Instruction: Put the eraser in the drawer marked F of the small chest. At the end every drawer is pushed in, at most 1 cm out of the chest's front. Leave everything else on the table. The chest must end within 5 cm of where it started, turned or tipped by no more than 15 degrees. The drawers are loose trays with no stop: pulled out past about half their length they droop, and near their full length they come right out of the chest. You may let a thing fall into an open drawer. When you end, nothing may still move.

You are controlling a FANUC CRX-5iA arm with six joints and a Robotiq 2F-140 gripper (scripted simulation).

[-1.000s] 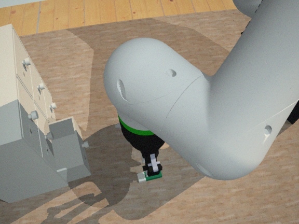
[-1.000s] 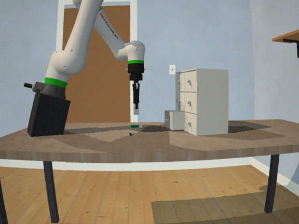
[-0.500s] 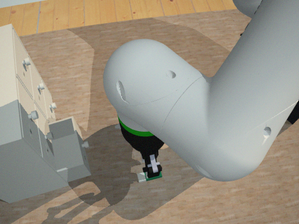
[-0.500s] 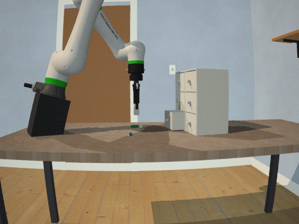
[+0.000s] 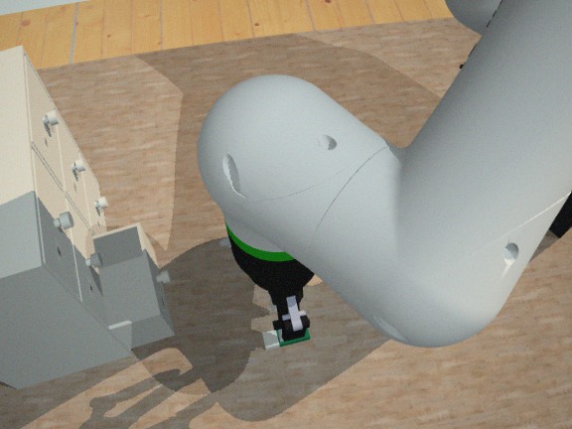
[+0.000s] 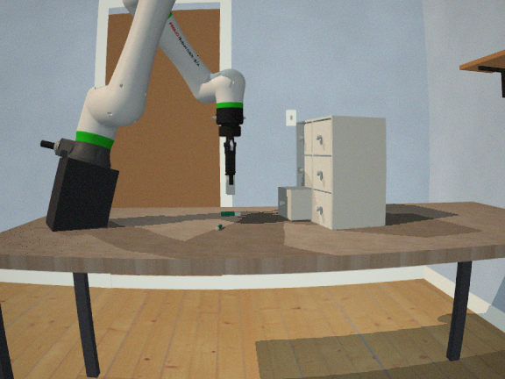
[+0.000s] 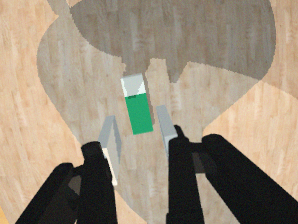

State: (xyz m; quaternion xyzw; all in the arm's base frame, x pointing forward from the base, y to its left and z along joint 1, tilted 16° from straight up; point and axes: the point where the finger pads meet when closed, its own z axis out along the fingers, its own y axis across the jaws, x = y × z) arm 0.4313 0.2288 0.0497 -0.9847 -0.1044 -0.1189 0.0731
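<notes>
Right now my hand is 10 mm short of the eraser and 100 mm above it. From my hand the other things lie so: green battery 270 mm to the right, 100 mm below.
</notes>
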